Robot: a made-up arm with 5 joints.
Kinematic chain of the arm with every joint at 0, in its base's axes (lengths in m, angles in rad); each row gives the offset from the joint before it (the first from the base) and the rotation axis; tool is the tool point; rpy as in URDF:
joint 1: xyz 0 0 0.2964 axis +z
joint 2: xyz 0 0 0 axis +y
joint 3: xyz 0.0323 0 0.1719 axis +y
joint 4: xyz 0.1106 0 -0.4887 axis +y
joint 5: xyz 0.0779 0 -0.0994 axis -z
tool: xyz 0 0 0 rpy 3.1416 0 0
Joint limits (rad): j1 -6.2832..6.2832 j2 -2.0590..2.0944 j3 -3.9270..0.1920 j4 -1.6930..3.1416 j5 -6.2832..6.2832
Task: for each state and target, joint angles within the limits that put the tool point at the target. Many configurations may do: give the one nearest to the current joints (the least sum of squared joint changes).
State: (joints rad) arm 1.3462 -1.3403 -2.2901 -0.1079 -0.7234
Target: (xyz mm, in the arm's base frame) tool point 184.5 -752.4 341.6
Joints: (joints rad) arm 1.8113 -1.7128 -2.5740 -0.2874 -0.7234
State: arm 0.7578 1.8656 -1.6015 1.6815 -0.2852
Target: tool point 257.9 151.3 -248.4
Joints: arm 0.5306 1.4972 -1.7402 1.8179 -0.2852
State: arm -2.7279 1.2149 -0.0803 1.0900 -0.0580
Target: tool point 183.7 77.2 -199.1
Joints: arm -2.7438 1.3915 -0.5972 0.8248 -0.0580
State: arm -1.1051 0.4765 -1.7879 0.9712 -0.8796
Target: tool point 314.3 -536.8 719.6
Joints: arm -1.0411 0.1829 -2.0586 0.9073 -0.8796
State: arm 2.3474 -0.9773 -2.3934 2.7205 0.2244
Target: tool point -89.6 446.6 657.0
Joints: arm 1.7688 -0.0554 -1.9544 2.3739 0.2244
